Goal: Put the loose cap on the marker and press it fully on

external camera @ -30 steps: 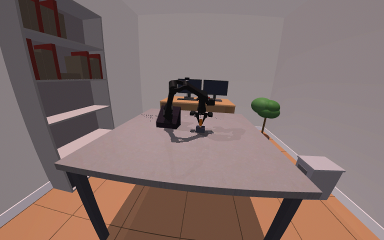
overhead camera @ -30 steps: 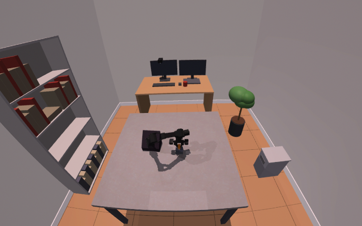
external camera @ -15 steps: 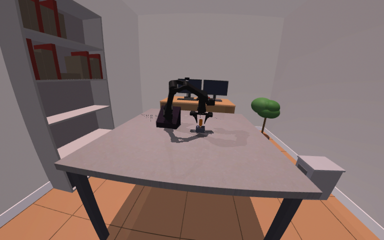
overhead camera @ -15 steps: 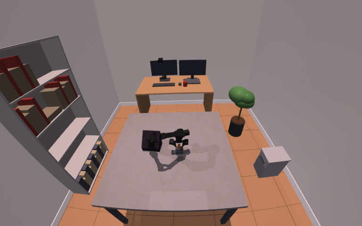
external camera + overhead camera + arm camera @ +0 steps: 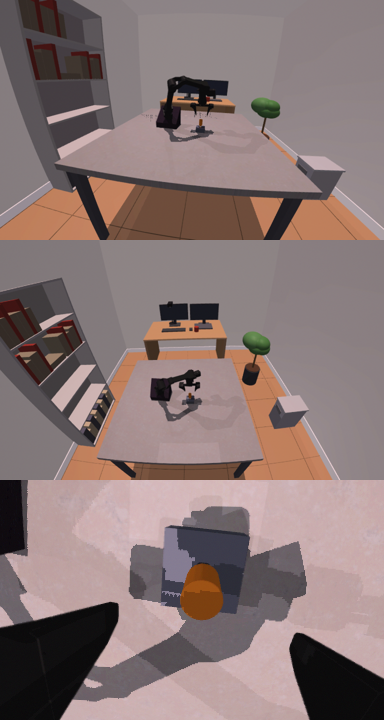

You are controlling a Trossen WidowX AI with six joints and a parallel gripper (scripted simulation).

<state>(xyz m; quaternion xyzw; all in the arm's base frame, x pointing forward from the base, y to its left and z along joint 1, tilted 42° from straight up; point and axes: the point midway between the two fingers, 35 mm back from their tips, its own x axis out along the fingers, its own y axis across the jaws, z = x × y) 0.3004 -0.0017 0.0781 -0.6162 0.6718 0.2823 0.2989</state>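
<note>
Now: gripper tip 6 cm above the orange cap. The rest, counted from my gripper tip: holder block: 12 cm below.
</note>
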